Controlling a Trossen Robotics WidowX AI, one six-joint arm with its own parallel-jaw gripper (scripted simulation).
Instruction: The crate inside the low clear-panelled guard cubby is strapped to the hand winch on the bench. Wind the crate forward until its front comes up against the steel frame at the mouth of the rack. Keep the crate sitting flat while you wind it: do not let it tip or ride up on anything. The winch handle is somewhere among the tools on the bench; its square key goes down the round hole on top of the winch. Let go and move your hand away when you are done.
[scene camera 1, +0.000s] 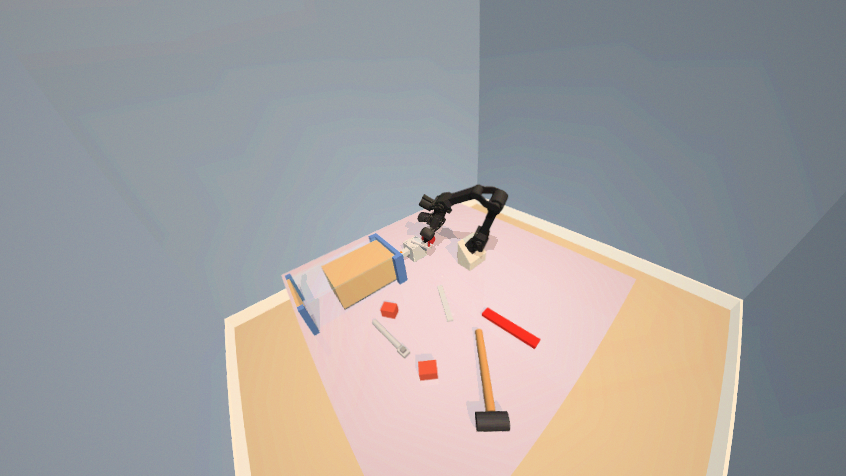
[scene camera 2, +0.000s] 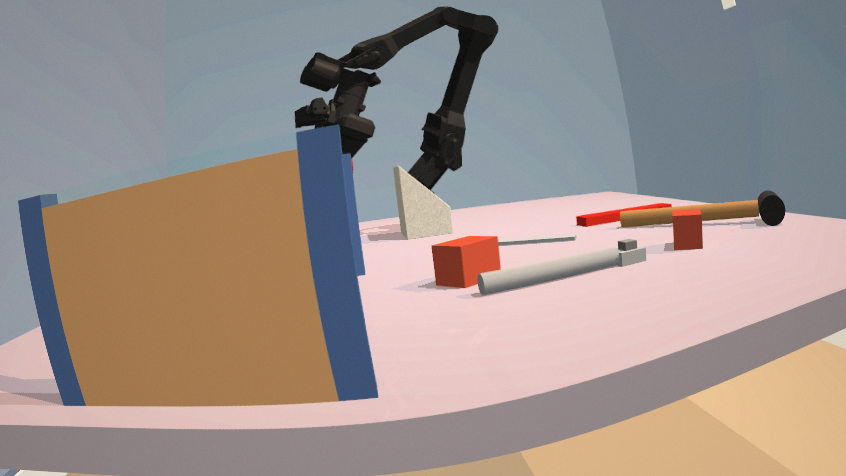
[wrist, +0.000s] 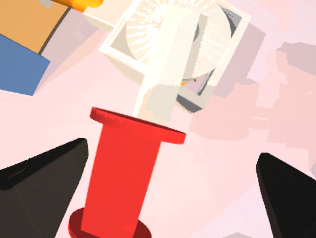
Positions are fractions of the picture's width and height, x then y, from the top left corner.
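Hammer in scene camera 1 (0.58, 0.88), in scene camera 2 (0.91, 0.44); out of frame in the wrist view.
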